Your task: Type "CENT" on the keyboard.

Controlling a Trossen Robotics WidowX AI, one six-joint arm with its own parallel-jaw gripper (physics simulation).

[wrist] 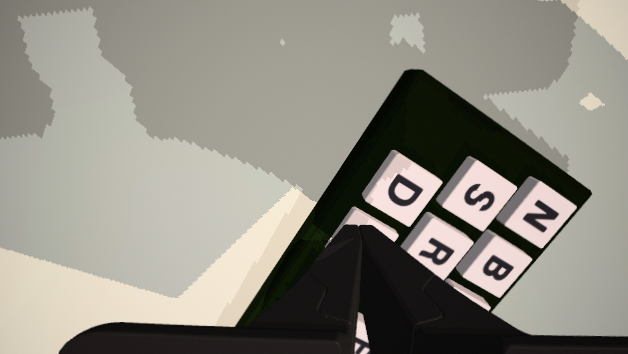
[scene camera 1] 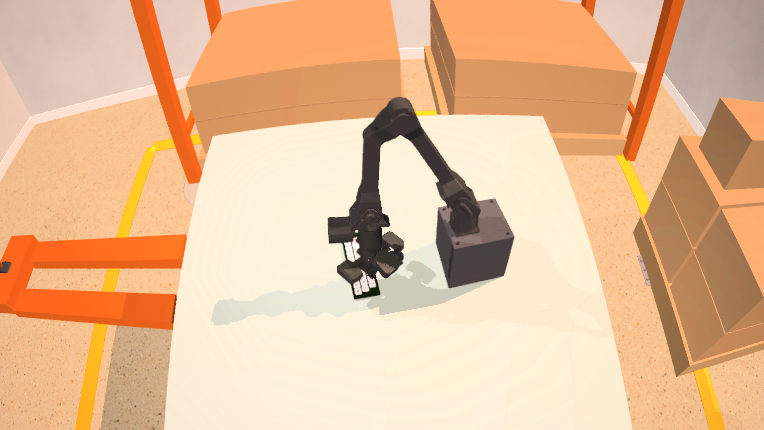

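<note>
A dark green keyboard with white letter keys lies on the table under my gripper. In the wrist view the N key is at its right corner, beside the S key, the B key, the D key and the R key. My gripper is shut and empty, pointing down. Its tips overlap a partly hidden key next to the D key, whose letter is covered. Whether they touch it cannot be told. The C, E and T keys cannot be made out.
The keyboard lies on a cream table, left of the arm's dark base box. Large cardboard boxes stand behind the table, and more boxes stand at the right. An orange pallet jack is at the left.
</note>
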